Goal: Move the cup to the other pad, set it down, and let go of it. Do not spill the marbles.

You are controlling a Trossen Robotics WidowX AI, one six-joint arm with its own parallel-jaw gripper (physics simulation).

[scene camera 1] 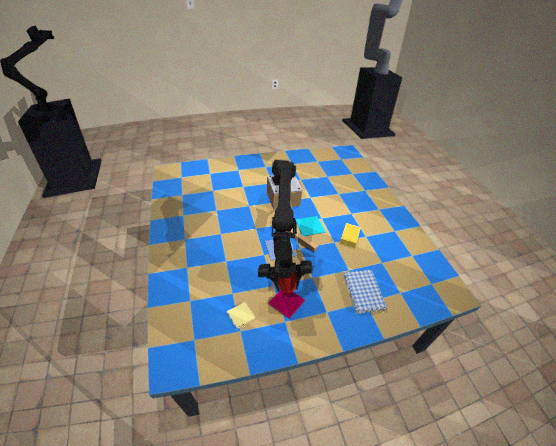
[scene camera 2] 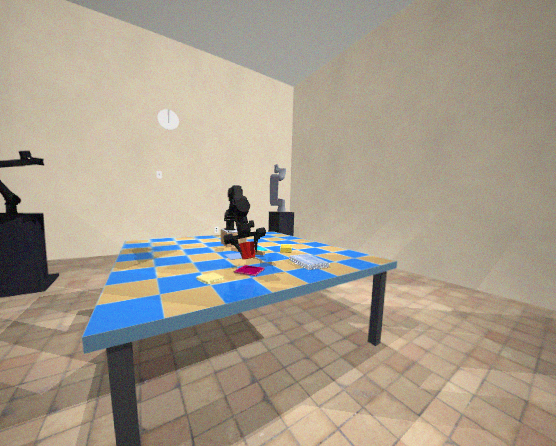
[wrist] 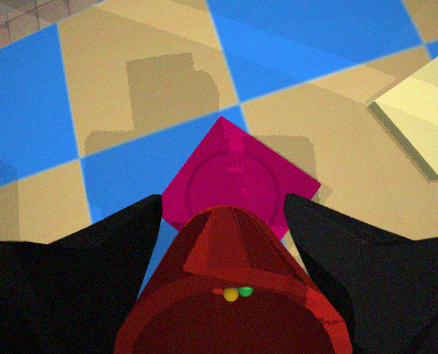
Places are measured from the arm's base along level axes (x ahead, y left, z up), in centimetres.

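Pixels of known places: gripper, between the fingertips: (scene camera 1: 287,290) (scene camera 2: 249,253) (wrist: 223,202); arm's base, origin of its link: (scene camera 2: 229,229).
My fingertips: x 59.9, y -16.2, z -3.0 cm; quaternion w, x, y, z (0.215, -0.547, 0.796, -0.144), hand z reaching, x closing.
Ahead of a thing's pixels: the offset from my fingertips to its top centre. "spot": to the spot under its first point.
A red cup @(dx -3.9, dy +1.1, dz +5.2 cm) (scene camera 1: 287,283) (scene camera 2: 247,251) (wrist: 225,245) is held between the fingers of my gripper (scene camera 1: 287,287) (scene camera 2: 247,245) (wrist: 223,202), which is shut on it. The cup looks nearly upright and hangs above the table. A yellow marble @(dx -5.0, dy +1.6, dz -1.8 cm) (wrist: 230,294), a green marble @(dx -5.0, dy +0.7, dz -1.9 cm) (wrist: 245,290) and a bit of red show inside it; the rest of its inside is dark. The magenta pad @(dx +0.4, dy +0.0, dz -6.8 cm) (scene camera 1: 286,304) (scene camera 2: 249,270) (wrist: 225,145), with a ring mark, lies below and beyond the cup, with a gap between them in scene camera 2. A lavender pad @(dx -26.1, dy +6.2, dz -7.3 cm) (scene camera 1: 271,247) (scene camera 2: 233,256) lies behind, partly hidden by the arm.
A pale yellow square @(spot: dx +1.7, dy -17.7, dz -6.6 cm) (scene camera 1: 241,315) (scene camera 2: 210,277) (wrist: 415,115) lies beside the magenta pad. A checked cloth @(dx +5.1, dy +30.8, dz -5.1 cm) (scene camera 1: 365,291) (scene camera 2: 309,261), a yellow block @(dx -24.0, dy +39.3, dz -4.6 cm) (scene camera 1: 350,234) (scene camera 2: 285,248), a cyan square @(spot: dx -35.1, dy +24.0, dz -7.3 cm) (scene camera 1: 310,226) and a brown stick @(dx -30.9, dy +15.1, dz -5.4 cm) (scene camera 1: 307,242) lie right of the arm. A box stands near its base.
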